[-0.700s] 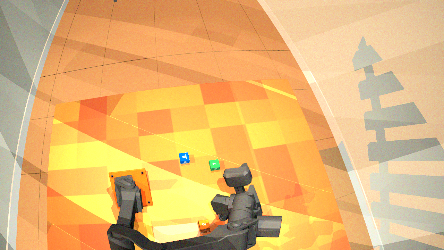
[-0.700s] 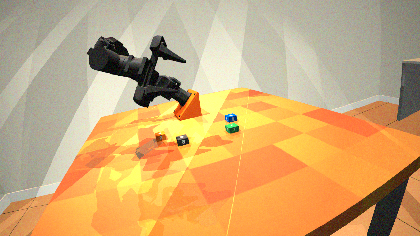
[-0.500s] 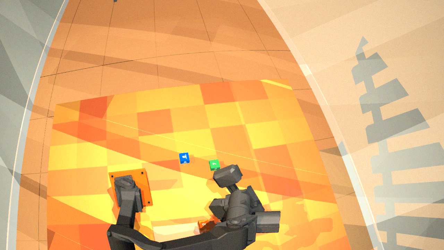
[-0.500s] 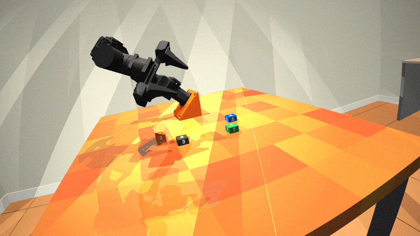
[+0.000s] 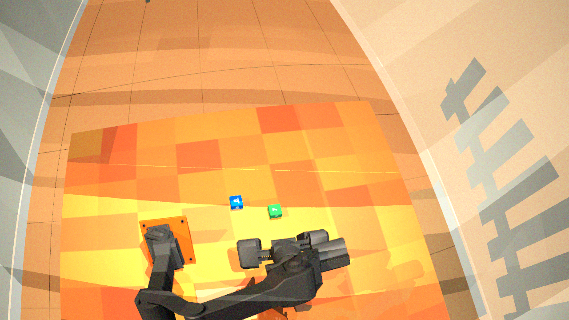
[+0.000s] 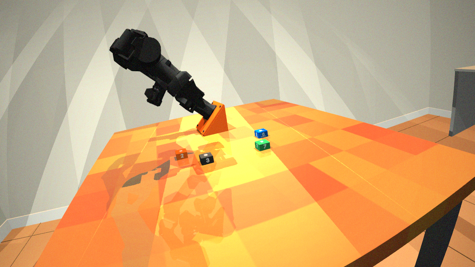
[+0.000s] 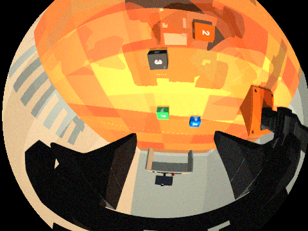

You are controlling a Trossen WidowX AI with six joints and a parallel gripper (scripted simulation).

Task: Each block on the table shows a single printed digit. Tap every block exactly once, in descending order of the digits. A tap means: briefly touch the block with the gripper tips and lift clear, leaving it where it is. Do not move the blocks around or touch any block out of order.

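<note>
Now: the green block marked 7 5 cm ahead of my gripper tip, 14 cm to the left of it and 13 cm below it. From my gripper tip the other things lie so: blue block marked 6 (5 cm behind, 19 cm to the left, 13 cm below); then orange block marked 2 (5 cm behind, 7 cm to the right, 13 cm below); then black block marked 3 (3 cm ahead, 2 cm to the right, 13 cm below).
</note>
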